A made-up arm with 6 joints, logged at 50 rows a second.
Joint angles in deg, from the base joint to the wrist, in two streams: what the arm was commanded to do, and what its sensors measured. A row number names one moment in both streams.
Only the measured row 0 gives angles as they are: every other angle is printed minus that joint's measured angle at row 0.
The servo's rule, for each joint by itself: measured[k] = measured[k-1] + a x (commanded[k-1-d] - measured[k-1]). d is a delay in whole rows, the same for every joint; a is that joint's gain. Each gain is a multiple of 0.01, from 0.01 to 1. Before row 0 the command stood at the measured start. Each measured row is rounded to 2 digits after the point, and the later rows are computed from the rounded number. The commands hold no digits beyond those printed.
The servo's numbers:
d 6
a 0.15 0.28 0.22 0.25 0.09 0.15
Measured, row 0:
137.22, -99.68, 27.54, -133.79, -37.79, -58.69
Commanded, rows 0 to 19:
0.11, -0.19, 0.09, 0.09, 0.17, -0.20
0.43, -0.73, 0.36, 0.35, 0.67, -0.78
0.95, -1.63, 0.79, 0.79, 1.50, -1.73
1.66, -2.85, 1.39, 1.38, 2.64, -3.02
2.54, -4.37, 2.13, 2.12, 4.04, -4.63
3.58, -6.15, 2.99, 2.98, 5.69, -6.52
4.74, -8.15, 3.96, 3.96, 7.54, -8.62
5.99, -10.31, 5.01, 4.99, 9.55, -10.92
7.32, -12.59, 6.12, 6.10, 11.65, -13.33
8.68, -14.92, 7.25, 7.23, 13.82, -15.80
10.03, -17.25, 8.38, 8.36, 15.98, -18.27
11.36, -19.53, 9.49, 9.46, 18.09, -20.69
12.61, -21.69, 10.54, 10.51, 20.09, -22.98
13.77, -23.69, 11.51, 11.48, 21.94, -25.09
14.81, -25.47, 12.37, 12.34, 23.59, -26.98
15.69, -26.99, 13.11, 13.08, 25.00, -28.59
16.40, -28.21, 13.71, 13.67, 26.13, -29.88
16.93, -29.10, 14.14, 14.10, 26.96, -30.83
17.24, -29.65, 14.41, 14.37, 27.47, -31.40
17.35, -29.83, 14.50, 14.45, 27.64, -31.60
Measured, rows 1 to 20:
0.00, 0.00, 0.00, 0.00, 0.00, 0.00
0.00, 0.00, 0.00, 0.00, 0.00, 0.00
0.00, 0.00, 0.00, 0.00, 0.00, 0.00
0.00, 0.00, 0.00, 0.00, 0.00, 0.00
0.00, 0.00, 0.00, 0.00, 0.00, 0.00
0.00, 0.00, 0.00, 0.00, 0.00, 0.00
0.02, -0.05, 0.02, 0.02, 0.02, -0.03
0.08, -0.24, 0.09, 0.10, 0.08, -0.14
0.21, -0.63, 0.24, 0.27, 0.21, -0.38
0.43, -1.25, 0.49, 0.55, 0.43, -0.78
0.75, -2.12, 0.85, 0.94, 0.75, -1.36
1.17, -3.25, 1.32, 1.45, 1.19, -2.13
1.71, -4.62, 1.90, 2.08, 1.76, -3.10
2.35, -6.21, 2.58, 2.81, 2.46, -4.27
3.10, -8.00, 3.36, 3.63, 3.29, -5.63
3.94, -9.94, 4.22, 4.53, 4.24, -7.16
4.85, -11.99, 5.14, 5.49, 5.30, -8.83
5.83, -14.10, 6.10, 6.48, 6.45, -10.61
6.85, -16.23, 7.08, 7.49, 7.68, -12.47
7.89, -18.32, 8.05, 8.49, 8.96, -14.36

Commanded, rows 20 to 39:
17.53, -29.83, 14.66, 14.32, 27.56, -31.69
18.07, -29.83, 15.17, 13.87, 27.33, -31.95
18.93, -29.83, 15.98, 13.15, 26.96, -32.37
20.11, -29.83, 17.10, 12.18, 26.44, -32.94
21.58, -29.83, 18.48, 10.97, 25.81, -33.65
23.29, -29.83, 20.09, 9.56, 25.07, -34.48
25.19, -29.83, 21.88, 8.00, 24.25, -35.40
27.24, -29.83, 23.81, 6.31, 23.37, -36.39
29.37, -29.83, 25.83, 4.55, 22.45, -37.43
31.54, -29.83, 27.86, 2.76, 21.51, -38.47
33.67, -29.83, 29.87, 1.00, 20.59, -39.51
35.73, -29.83, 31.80, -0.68, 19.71, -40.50
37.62, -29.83, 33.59, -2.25, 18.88, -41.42
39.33, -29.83, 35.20, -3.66, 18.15, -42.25
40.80, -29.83, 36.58, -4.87, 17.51, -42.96
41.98, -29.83, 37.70, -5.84, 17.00, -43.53
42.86, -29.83, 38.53, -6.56, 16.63, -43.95
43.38, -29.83, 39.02, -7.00, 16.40, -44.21
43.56, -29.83, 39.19, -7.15, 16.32, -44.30
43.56, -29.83, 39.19, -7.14, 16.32, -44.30
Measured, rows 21 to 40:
8.93, -20.32, 9.00, 9.45, 10.28, -16.25
9.94, -22.19, 9.90, 10.36, 11.60, -18.10
10.91, -23.88, 10.74, 11.19, 12.91, -19.87
11.81, -25.34, 11.49, 11.92, 14.17, -21.51
12.62, -26.55, 12.13, 12.53, 15.37, -22.99
13.33, -27.47, 12.65, 13.01, 16.47, -24.28
13.96, -28.13, 13.09, 13.34, 17.47, -25.39
14.58, -28.61, 13.55, 13.47, 18.36, -26.37
15.23, -28.95, 14.08, 13.39, 19.13, -27.27
15.96, -29.20, 14.74, 13.09, 19.79, -28.12
16.80, -29.38, 15.56, 12.56, 20.33, -28.95
17.77, -29.51, 16.56, 11.81, 20.76, -29.78
18.88, -29.60, 17.73, 10.86, 21.07, -30.62
20.13, -29.66, 19.07, 9.72, 21.28, -31.49
21.52, -29.71, 20.56, 8.43, 21.39, -32.38
23.02, -29.74, 22.17, 7.01, 21.40, -33.29
24.62, -29.77, 23.86, 5.51, 21.33, -34.22
26.29, -29.79, 25.61, 3.96, 21.18, -35.16
27.99, -29.80, 27.37, 2.41, 20.97, -36.10
29.69, -29.81, 29.09, 0.89, 20.72, -37.02

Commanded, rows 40 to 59:
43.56, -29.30, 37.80, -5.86, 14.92, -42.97
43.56, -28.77, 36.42, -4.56, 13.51, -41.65
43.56, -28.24, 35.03, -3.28, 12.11, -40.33
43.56, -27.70, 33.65, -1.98, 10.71, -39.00
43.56, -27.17, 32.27, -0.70, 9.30, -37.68
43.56, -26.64, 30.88, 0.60, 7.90, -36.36
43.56, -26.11, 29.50, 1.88, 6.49, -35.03
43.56, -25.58, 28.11, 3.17, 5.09, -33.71
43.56, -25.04, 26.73, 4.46, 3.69, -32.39
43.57, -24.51, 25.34, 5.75, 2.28, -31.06
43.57, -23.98, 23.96, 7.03, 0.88, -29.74
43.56, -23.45, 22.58, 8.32, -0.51, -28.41
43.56, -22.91, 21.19, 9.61, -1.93, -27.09
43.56, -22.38, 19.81, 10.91, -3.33, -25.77
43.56, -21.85, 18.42, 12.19, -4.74, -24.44
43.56, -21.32, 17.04, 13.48, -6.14, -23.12
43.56, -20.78, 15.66, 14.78, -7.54, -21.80
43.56, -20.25, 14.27, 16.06, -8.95, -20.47
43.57, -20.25, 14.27, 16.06, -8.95, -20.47
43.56, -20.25, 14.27, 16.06, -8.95, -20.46
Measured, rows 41 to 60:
31.36, -29.82, 30.74, -0.55, 20.43, -37.91
32.95, -29.82, 32.27, -1.87, 20.12, -38.75
34.44, -29.82, 33.65, -3.04, 19.81, -39.53
35.78, -29.82, 34.83, -4.03, 19.50, -40.23
36.95, -29.82, 35.79, -4.81, 19.21, -40.84
37.94, -29.82, 36.54, -5.39, 18.95, -41.36
38.78, -29.67, 36.82, -5.51, 18.59, -41.60
39.50, -29.42, 36.73, -5.27, 18.13, -41.61
40.11, -29.09, 36.36, -4.77, 17.59, -41.42
40.63, -28.70, 35.76, -4.07, 16.97, -41.06
41.07, -28.27, 34.99, -3.23, 16.28, -40.55
41.44, -27.81, 34.09, -2.27, 15.53, -39.92
41.76, -27.33, 33.08, -1.23, 14.72, -39.19
42.03, -26.84, 31.99, -0.13, 13.85, -38.37
42.26, -26.34, 30.83, 1.02, 12.94, -37.47
42.46, -25.83, 29.62, 2.20, 11.98, -36.51
42.63, -25.31, 28.37, 3.41, 10.98, -35.49
42.77, -24.79, 27.10, 4.64, 9.95, -34.43
42.89, -24.26, 25.80, 5.88, 8.88, -33.33
42.99, -23.73, 24.48, 7.14, 7.78, -32.20

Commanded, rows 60 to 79:
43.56, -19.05, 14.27, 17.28, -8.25, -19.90
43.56, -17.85, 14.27, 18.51, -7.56, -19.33
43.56, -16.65, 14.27, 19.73, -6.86, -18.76
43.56, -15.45, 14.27, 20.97, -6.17, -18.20
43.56, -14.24, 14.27, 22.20, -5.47, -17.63
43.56, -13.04, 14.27, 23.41, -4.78, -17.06
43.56, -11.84, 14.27, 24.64, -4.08, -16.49
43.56, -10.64, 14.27, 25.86, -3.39, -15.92
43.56, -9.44, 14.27, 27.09, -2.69, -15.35
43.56, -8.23, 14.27, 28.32, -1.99, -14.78
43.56, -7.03, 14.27, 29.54, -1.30, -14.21
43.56, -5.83, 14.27, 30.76, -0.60, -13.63
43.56, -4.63, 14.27, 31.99, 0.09, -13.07
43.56, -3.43, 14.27, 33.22, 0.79, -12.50
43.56, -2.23, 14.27, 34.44, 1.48, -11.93
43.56, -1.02, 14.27, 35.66, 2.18, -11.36
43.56, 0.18, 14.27, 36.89, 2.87, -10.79
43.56, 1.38, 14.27, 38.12, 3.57, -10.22
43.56, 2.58, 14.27, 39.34, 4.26, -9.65
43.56, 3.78, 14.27, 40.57, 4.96, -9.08
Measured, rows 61 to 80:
43.08, -23.20, 23.15, 8.40, 6.65, -31.04
43.15, -22.67, 21.81, 9.67, 5.50, -29.85
43.21, -22.14, 20.46, 10.95, 4.33, -28.64
43.26, -21.61, 19.10, 12.23, 3.13, -27.41
43.31, -21.23, 18.04, 13.19, 2.04, -26.37
43.35, -20.96, 17.21, 13.91, 1.05, -25.48
43.38, -20.43, 16.56, 14.75, 0.21, -24.64
43.41, -19.71, 16.06, 15.69, -0.49, -23.84
43.43, -18.85, 15.67, 16.70, -1.06, -23.08
43.45, -17.90, 15.36, 17.77, -1.52, -22.35
43.47, -16.88, 15.12, 18.88, -1.88, -21.64
43.48, -15.80, 14.93, 20.01, -2.14, -20.95
43.49, -14.69, 14.78, 21.17, -2.31, -20.28
43.50, -13.56, 14.67, 22.34, -2.41, -19.63
43.51, -12.41, 14.58, 23.53, -2.44, -18.99
43.52, -11.24, 14.51, 24.73, -2.40, -18.36
43.53, -10.06, 14.46, 25.93, -2.30, -17.74
43.53, -8.88, 14.42, 27.14, -2.15, -17.12
43.53, -7.69, 14.39, 28.35, -1.95, -16.51
43.53, -6.50, 14.36, 29.57, -1.70, -15.91

